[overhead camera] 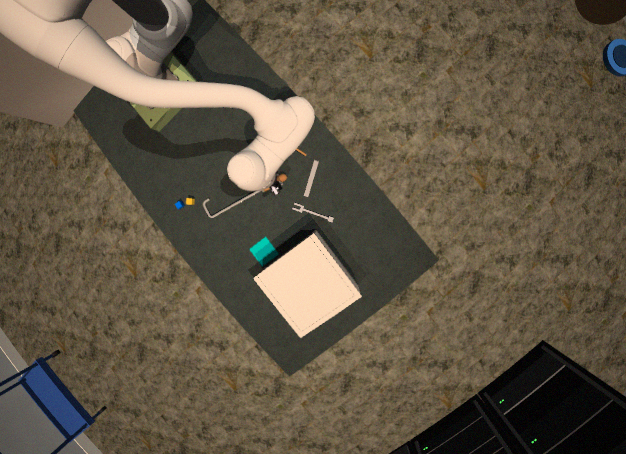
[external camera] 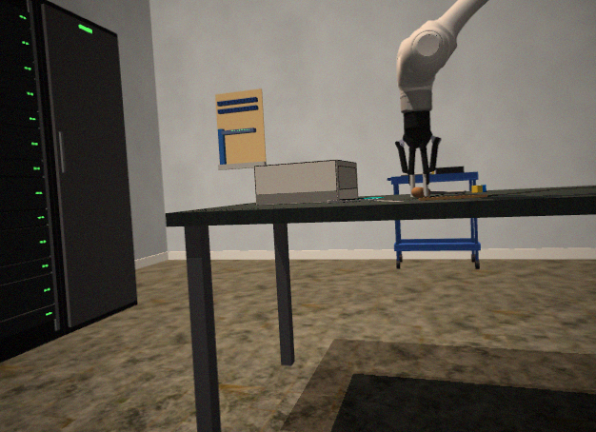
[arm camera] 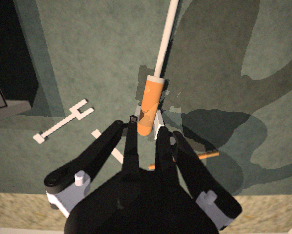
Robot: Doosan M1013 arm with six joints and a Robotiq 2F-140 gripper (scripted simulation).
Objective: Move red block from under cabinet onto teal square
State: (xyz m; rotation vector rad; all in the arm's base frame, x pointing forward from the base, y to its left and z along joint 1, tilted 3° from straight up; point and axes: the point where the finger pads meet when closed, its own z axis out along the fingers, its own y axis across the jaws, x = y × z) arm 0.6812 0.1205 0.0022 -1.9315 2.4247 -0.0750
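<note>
Right now the flat grey bar is 11 cm to the left of my hand, 8 cm ahead of it and 4 cm below it. Round my hand: fork-ended tool: 19 cm ahead, 4 cm below, 2 cm to the left; then thin orange stick: 13 cm to the left, 9 cm behind, 4 cm below; then long hook tool: 14 cm to the right, 7 cm behind, 3 cm below.
</note>
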